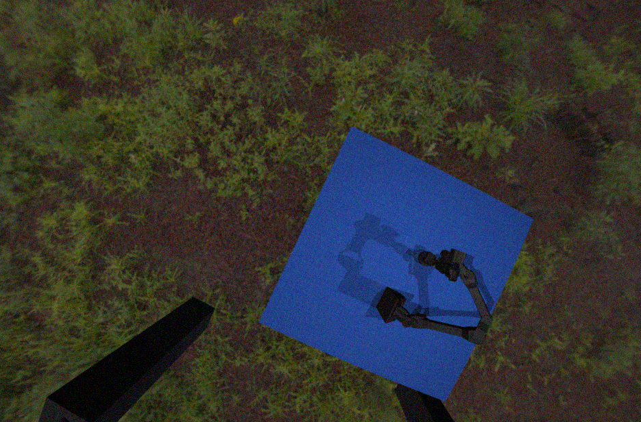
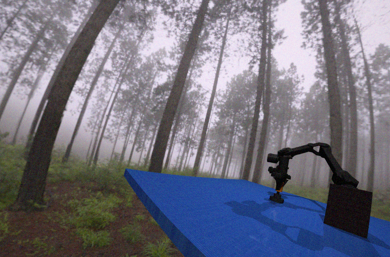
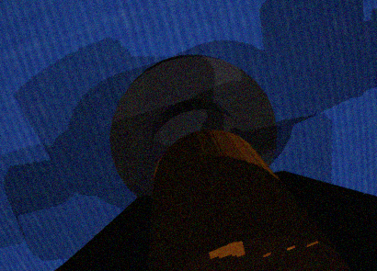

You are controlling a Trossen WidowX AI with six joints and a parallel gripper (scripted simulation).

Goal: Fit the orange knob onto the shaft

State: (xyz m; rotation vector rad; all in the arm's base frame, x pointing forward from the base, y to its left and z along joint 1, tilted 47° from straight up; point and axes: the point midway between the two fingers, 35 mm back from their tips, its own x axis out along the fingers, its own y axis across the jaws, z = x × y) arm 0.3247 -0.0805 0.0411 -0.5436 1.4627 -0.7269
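My gripper tip is 2 cm below the orange knob. From my gripper tip the other things lie so: dark round pedestal (4 cm below).
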